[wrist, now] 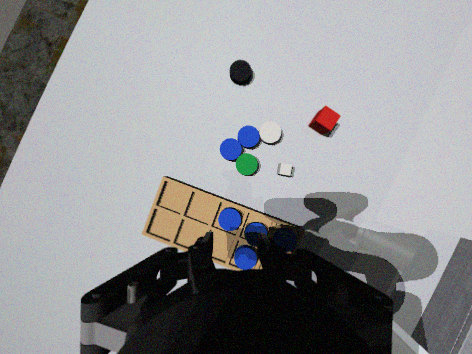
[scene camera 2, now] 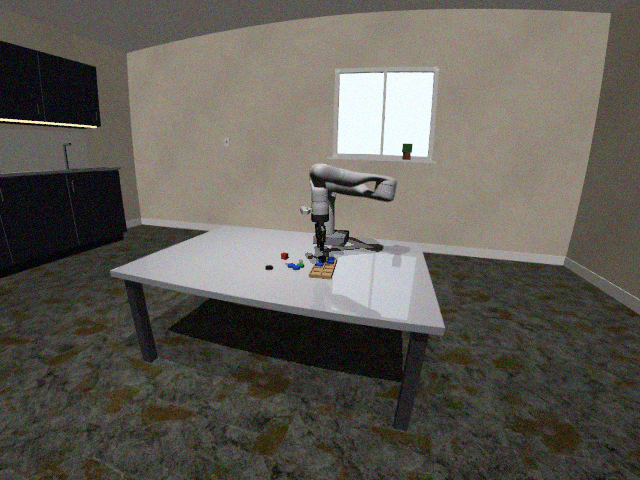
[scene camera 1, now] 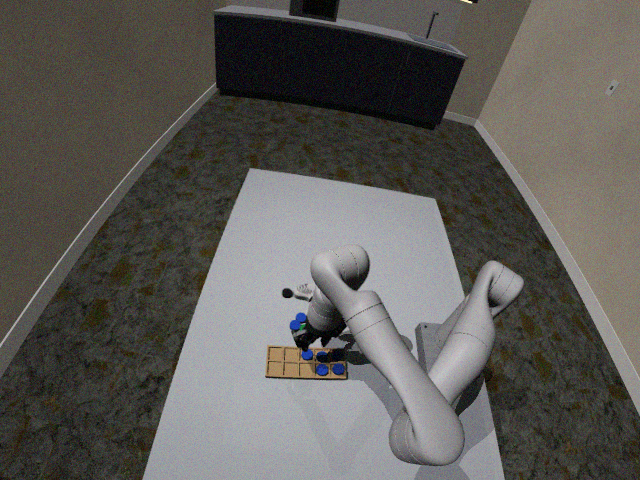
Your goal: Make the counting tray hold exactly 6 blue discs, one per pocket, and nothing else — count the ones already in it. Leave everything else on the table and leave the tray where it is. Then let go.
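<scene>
The wooden counting tray (scene camera 1: 276,367) (wrist: 172,196) has two rows of pockets. One row holds three blue discs, one per pocket: a blue disc (scene camera 1: 307,354) (wrist: 230,219), a second (scene camera 1: 321,356) (wrist: 256,233) and a shadowed third (wrist: 285,238). The other row holds two: a blue disc (scene camera 1: 322,369) (wrist: 245,257) and an end one (scene camera 1: 338,369), hidden in the wrist view. Two loose blue discs, one (scene camera 1: 300,317) (wrist: 248,136) and another (scene camera 1: 295,324) (wrist: 230,149), lie touching on the table. My gripper (scene camera 1: 314,345) (wrist: 235,241) is partly open and empty, above the tray.
A green disc (wrist: 247,164) (scene camera 2: 300,265) touches or nearly touches the loose blue pair. A white disc (wrist: 270,132) lies against the pair's other side. A small white cube (wrist: 285,169), a red cube (wrist: 326,120) (scene camera 2: 284,255) and a black disc (wrist: 241,72) (scene camera 1: 287,292) are farther out.
</scene>
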